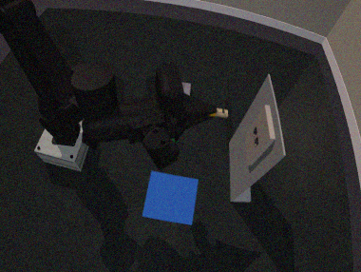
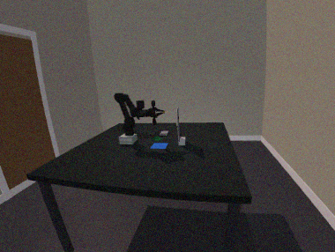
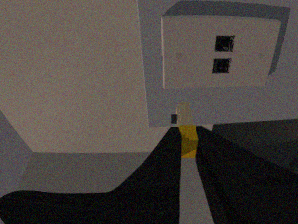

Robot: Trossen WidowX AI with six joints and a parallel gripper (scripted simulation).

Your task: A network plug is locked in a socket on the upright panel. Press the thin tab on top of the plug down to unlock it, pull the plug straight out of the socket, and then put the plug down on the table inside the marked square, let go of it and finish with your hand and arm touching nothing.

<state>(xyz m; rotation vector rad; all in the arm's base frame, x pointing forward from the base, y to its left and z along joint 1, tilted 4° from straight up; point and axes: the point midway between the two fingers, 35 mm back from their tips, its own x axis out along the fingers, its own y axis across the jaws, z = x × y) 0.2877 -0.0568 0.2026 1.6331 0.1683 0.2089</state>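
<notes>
The blue marked square lies 5 cm behind my gripper tip, 8 cm to the right of it and 25 cm below it. Round my gripper tip: grey panel: 11 cm ahead, 1 cm to the right, 13 cm below; then green patch: 10 cm behind, 9 cm to the left, 25 cm below; then network plug: 1 cm ahead.
</notes>
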